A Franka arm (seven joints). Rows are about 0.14 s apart.
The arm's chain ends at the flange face. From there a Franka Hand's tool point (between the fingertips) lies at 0.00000 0.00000 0.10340 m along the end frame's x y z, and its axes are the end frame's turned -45 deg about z.
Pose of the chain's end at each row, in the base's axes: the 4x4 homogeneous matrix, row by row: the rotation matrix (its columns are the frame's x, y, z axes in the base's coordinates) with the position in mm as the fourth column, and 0 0 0 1 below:
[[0.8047 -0.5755 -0.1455 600.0], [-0.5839 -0.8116 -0.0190 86.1], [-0.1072 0.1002 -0.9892 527.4], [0 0 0 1]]
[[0.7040 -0.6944 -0.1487 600.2], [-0.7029 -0.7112 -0.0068 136.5], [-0.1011 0.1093 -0.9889 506.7], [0 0 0 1]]
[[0.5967 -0.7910 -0.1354 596.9], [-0.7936 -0.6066 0.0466 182.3], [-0.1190 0.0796 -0.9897 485.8], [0 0 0 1]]
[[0.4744 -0.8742 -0.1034 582.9], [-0.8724 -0.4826 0.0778 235.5], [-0.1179 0.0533 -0.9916 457.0], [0 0 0 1]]
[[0.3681 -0.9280 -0.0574 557.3], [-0.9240 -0.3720 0.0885 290.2], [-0.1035 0.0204 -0.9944 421.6], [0 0 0 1]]
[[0.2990 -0.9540 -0.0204 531.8], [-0.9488 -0.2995 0.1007 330.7], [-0.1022 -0.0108 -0.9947 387.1], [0 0 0 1]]
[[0.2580 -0.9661 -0.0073 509.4], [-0.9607 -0.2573 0.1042 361.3], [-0.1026 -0.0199 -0.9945 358.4], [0 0 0 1]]
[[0.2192 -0.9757 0.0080 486.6], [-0.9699 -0.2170 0.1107 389.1], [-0.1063 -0.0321 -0.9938 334.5], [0 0 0 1]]
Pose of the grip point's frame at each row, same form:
[[0.9759 0.1621 -0.1455 585.0], [0.1610 -0.9868 -0.0190 84.1], [-0.1467 -0.0049 -0.9892 425.1], [0 0 0 1]]
[[0.9888 0.0068 -0.1487 584.8], [0.0059 -0.9999 -0.0068 135.8], [-0.1488 0.0058 -0.9889 404.4], [0 0 0 1]]
[[0.9813 -0.1374 -0.1354 582.9], [-0.1322 -0.9901 0.0466 187.1], [-0.1404 -0.0279 -0.9897 383.5], [0 0 0 1]]
[[0.9536 -0.2827 -0.1034 572.2], [-0.2756 -0.9581 0.0778 243.5], [-0.1211 -0.0457 -0.9916 354.5], [0 0 0 1]]
[[0.9165 -0.3959 -0.0574 551.4], [-0.3903 -0.9164 0.0885 299.4], [-0.0876 -0.0588 -0.9944 318.8], [0 0 0 1]]
[[0.8860 -0.4632 -0.0204 529.7], [-0.4591 -0.8827 0.1007 341.1], [-0.0646 -0.0799 -0.9947 284.2], [0 0 0 1]]
[[0.8656 -0.5007 -0.0073 508.6], [-0.4974 -0.8613 0.1042 372.1], [-0.0585 -0.0866 -0.9945 255.6], [0 0 0 1]]
[[0.8449 -0.5349 0.0080 487.4], [-0.5324 -0.8393 0.1107 400.5], [-0.0525 -0.0979 -0.9938 231.7], [0 0 0 1]]

